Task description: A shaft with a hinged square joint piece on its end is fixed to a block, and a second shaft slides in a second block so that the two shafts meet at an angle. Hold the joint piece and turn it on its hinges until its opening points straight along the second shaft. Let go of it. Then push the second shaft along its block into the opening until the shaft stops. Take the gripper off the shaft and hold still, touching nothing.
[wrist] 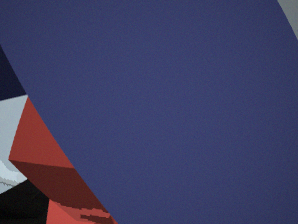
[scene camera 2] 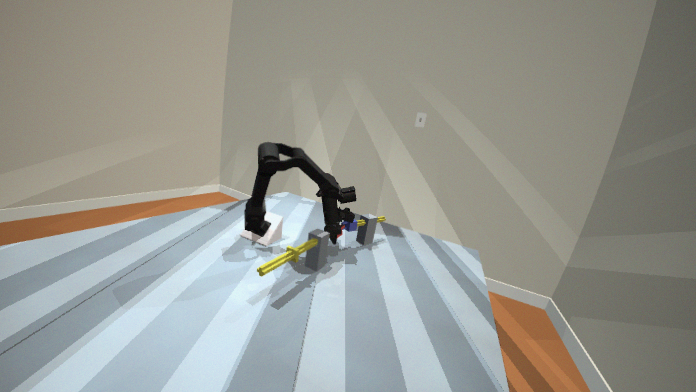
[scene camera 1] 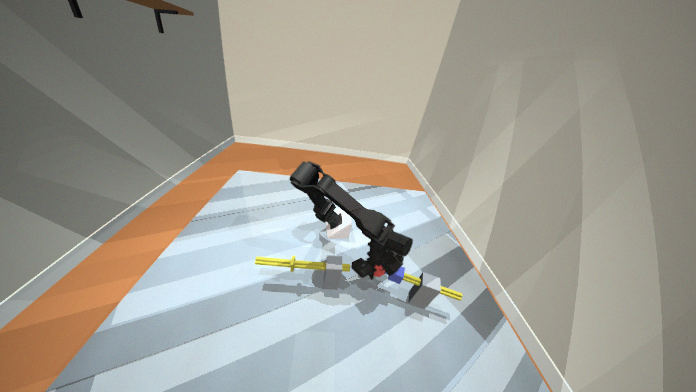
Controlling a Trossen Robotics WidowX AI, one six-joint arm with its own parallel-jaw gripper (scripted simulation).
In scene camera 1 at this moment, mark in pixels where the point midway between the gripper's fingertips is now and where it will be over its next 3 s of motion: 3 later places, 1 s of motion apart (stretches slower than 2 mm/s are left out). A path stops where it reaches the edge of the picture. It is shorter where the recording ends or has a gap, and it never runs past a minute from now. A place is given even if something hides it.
The gripper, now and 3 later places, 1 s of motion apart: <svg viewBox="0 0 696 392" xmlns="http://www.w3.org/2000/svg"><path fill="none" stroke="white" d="M375 276L370 270L365 271L370 268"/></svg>
